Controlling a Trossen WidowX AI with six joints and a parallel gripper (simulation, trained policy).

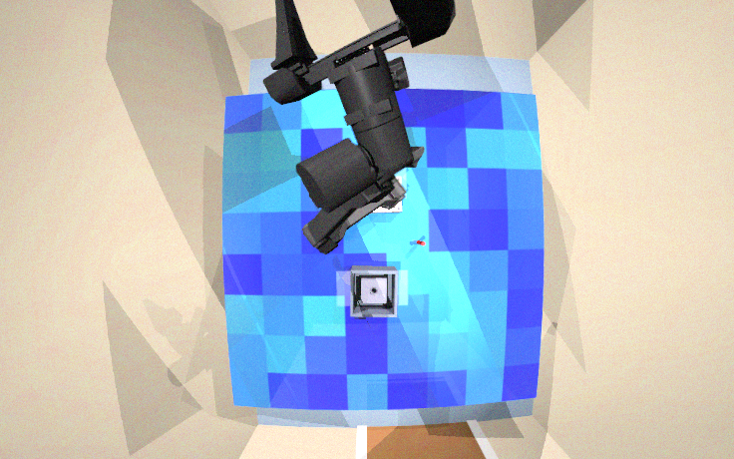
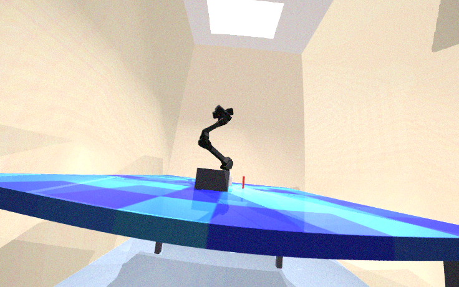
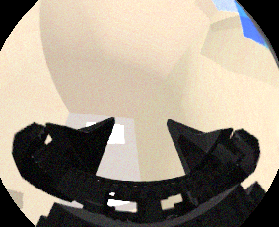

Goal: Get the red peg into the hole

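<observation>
The red peg is 26 cm ahead of my gripper tip, 27 cm to the left of it and 61 cm below it. Round my gripper tip: dark grey box: 45 cm ahead, 13 cm to the left, 62 cm below; then light plate: 45 cm ahead, 13 cm to the left, 60 cm below.
</observation>
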